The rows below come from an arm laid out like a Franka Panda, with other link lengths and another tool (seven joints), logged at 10 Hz.
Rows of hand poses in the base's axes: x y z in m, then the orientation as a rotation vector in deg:
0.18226 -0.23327 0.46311 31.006 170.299 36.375
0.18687 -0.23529 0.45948 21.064 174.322 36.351
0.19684 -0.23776 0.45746 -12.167 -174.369 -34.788
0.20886 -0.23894 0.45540 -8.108 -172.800 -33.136
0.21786 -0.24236 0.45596 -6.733 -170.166 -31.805
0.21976 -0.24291 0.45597 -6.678 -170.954 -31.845
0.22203 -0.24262 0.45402 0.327 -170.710 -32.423
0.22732 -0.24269 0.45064 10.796 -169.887 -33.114
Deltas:
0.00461 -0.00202 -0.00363 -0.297 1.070 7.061
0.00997 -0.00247 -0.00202 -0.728 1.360 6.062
0.01202 -0.00118 -0.00206 -0.670 1.595 2.932
0.00900 -0.00342 0.00056 -0.374 2.702 1.372
0.00190 -0.00055 0.00001 -0.096 -0.774 -0.083
0.00227 0.00029 -0.00195 0.653 -0.602 4.547
0.00529 -0.00007 -0.00338 0.924 -0.933 6.817

